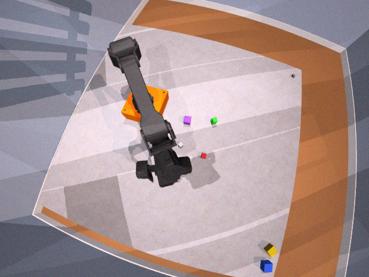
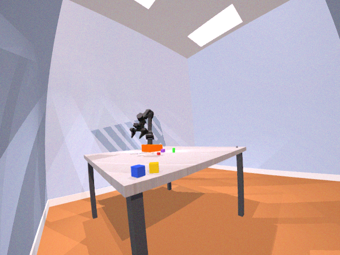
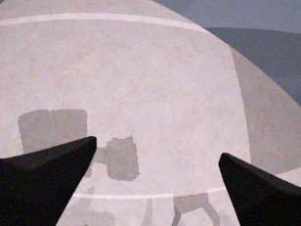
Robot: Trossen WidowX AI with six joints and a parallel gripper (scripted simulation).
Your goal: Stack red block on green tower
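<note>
The red block lies 180 mm to the left of my gripper tip, 150 mm below it and 100 mm ahead of it. From my gripper tip the other things lie so: tiny white cube (180 mm to the left, 150 mm below, 30 mm behind); then yellow block (610 mm ahead, 140 mm below, 80 mm to the right); then purple block (310 mm to the left, 150 mm below, 60 mm behind).
</note>
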